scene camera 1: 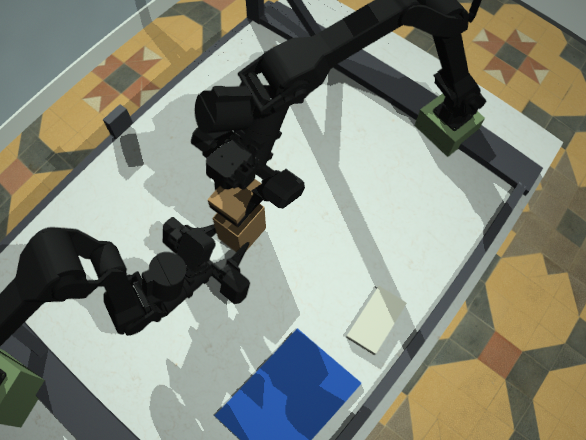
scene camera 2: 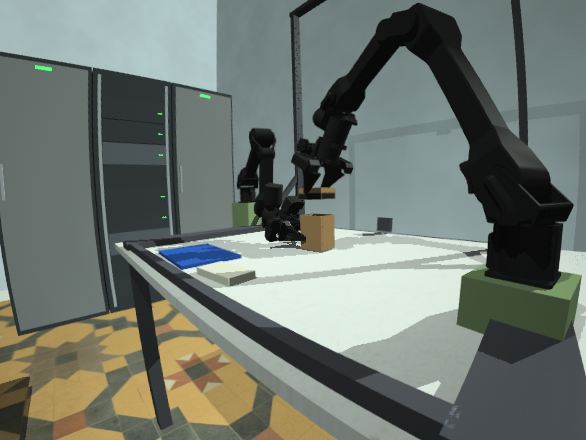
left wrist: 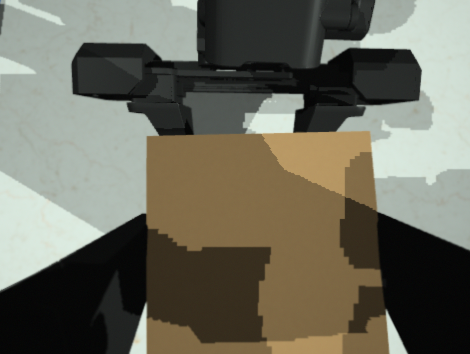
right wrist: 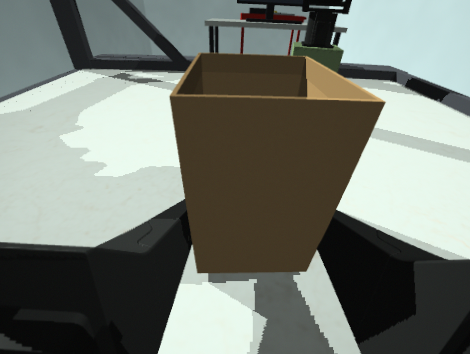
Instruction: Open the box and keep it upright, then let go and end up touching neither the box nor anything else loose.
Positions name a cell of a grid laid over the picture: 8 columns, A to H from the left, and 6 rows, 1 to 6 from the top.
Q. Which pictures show the cream block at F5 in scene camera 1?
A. Scene camera 1 and scene camera 2 only.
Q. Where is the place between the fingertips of my right gripper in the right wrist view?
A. E4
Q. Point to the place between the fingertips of my right gripper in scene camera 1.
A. D4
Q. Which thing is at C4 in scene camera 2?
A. A flat blue panel.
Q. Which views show my left gripper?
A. Scene camera 1, scene camera 2 and the left wrist view only.
